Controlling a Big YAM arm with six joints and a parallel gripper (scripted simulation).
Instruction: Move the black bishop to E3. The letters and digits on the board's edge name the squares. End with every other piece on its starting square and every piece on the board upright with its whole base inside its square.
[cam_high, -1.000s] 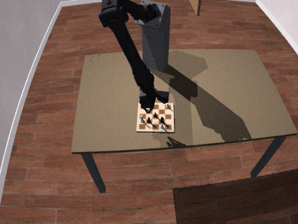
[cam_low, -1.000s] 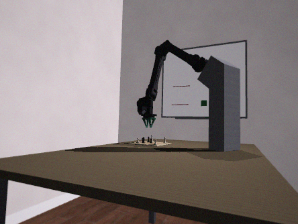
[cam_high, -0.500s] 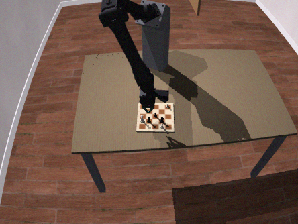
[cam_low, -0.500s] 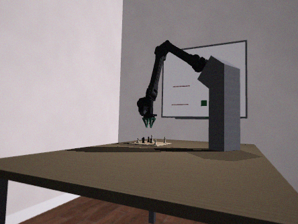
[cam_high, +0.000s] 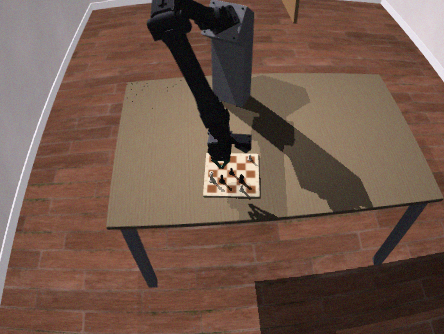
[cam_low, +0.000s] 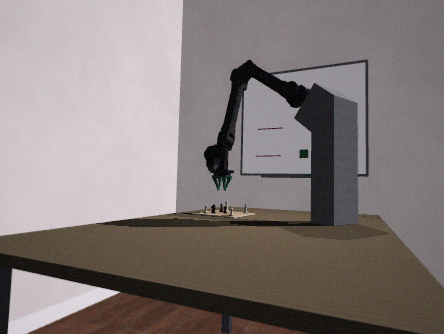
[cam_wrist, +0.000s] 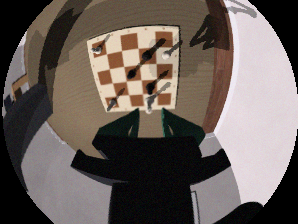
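Now: the black bishop 90 mm below my hand. Round my hand: chessboard 120 mm below, 50 mm to the left, 10 mm behind.
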